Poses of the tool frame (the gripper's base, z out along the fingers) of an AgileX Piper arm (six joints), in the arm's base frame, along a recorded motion.
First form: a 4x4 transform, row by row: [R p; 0 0 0 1], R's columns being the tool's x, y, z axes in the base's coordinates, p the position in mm. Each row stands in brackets.
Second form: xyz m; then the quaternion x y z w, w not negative. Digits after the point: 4 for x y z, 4 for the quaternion.
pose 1, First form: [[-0.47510 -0.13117 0.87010 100.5], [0.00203 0.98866 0.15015 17.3], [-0.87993 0.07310 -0.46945 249.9], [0 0 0 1]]
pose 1, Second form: 0.1005 0.0173 0.2499 -0.0377 0.8563 0.0652 0.5109
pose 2, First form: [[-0.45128 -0.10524 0.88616 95.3], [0.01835 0.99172 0.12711 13.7], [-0.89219 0.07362 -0.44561 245.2], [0 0 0 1]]
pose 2, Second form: 0.0953 0.0137 0.2452 -0.0256 0.8498 0.0591 0.5232
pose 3, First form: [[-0.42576 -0.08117 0.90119 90.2], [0.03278 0.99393 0.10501 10.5], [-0.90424 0.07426 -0.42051 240.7], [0 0 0 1]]
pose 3, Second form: 0.0902 0.0105 0.2407 -0.0144 0.8426 0.0532 0.5356
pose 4, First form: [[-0.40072 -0.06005 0.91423 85.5], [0.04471 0.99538 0.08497 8.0], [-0.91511 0.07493 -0.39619 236.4], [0 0 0 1]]
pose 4, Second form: 0.0855 0.0080 0.2364 -0.0046 0.8355 0.0478 0.5474
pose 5, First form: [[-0.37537 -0.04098 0.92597 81.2], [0.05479 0.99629 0.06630 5.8], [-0.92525 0.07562 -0.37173 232.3], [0 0 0 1]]
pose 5, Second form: 0.0812 0.0058 0.2323 0.0042 0.8282 0.0428 0.5588
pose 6, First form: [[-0.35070 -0.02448 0.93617 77.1], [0.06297 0.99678 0.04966 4.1], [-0.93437 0.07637 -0.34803 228.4], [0 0 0 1]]
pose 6, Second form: 0.0771 0.0041 0.2284 0.0117 0.8209 0.0384 0.5697
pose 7, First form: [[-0.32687 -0.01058 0.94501 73.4], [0.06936 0.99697 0.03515 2.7], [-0.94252 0.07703 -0.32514 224.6], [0 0 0 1]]
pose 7, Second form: 0.0734 0.0027 0.2246 0.0181 0.8138 0.0345 0.5799
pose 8, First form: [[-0.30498 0.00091 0.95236 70.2], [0.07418 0.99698 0.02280 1.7], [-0.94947 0.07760 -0.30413 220.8], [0 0 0 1]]
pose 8, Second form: 0.0702 0.0017 0.2208 0.0233 0.8072 0.0311 0.5890
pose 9, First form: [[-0.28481 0.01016 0.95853 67.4], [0.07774 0.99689 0.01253 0.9], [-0.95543 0.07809 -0.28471 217.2], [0 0 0 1]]
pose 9, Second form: 0.0674 0.0009 0.2172 0.0274 0.8010 0.0283 0.5974
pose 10, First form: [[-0.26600 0.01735 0.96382 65.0], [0.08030 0.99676 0.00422 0.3], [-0.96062 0.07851 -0.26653 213.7], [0 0 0 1]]
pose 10, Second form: 0.0650 0.0003 0.2137 0.0307 0.7952 0.0260 0.6050
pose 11, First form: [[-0.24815 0.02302 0.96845 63.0], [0.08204 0.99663 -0.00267 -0.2], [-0.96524 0.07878 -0.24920 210.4], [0 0 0 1]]
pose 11, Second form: 0.0630 -0.0002 0.2104 0.0333 0.7896 0.0241 0.6122
